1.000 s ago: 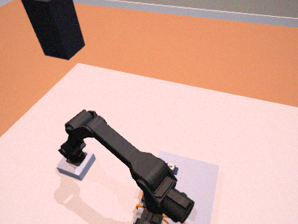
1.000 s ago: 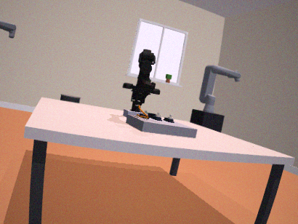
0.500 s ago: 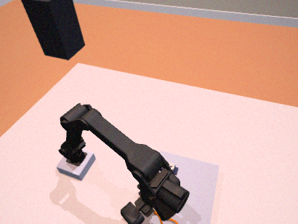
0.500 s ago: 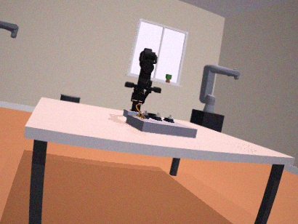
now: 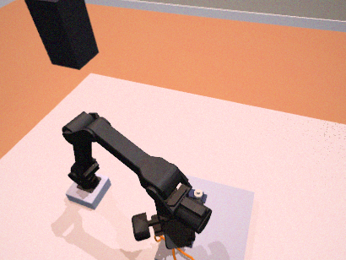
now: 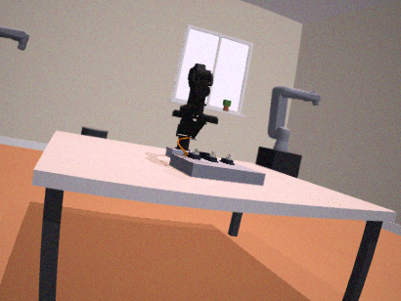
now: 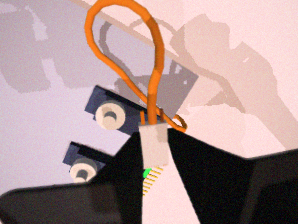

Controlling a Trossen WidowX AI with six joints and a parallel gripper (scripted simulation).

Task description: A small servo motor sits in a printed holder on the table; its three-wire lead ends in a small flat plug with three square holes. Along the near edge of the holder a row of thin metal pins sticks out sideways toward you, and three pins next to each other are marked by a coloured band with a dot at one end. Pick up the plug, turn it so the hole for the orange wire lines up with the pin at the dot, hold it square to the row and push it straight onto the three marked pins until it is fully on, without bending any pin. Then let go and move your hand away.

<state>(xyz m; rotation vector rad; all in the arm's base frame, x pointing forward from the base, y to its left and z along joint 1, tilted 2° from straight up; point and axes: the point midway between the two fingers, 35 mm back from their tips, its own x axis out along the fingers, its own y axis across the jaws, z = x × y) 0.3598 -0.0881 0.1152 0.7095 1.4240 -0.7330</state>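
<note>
Now: the green band 40 mm behind my gripper tip, 60 mm to the left of it and 50 mm below it. The rest, counted from my gripper tip: grey printed holder: 120 mm ahead, 100 mm to the left, 100 mm below.
</note>
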